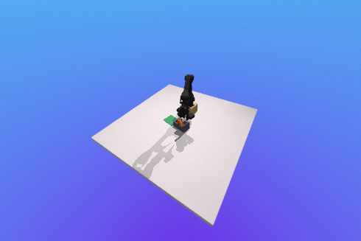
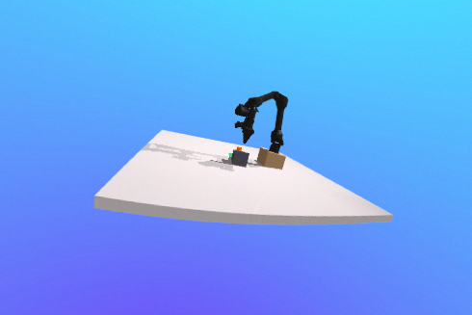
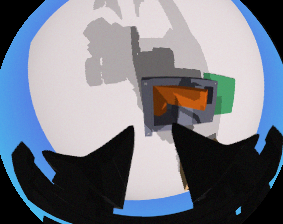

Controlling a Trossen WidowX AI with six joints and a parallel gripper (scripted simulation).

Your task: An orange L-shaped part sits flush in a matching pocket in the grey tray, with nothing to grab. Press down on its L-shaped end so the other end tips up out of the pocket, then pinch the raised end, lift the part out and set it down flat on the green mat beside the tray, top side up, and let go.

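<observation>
Now: gripper tip 100 mm above the orange L-shaped part, 40 mm to the left of it and 10 mm past it. From my gripper tip the other things lie so: green mat: 220 mm to the right, 160 mm below, 10 mm behind.
</observation>
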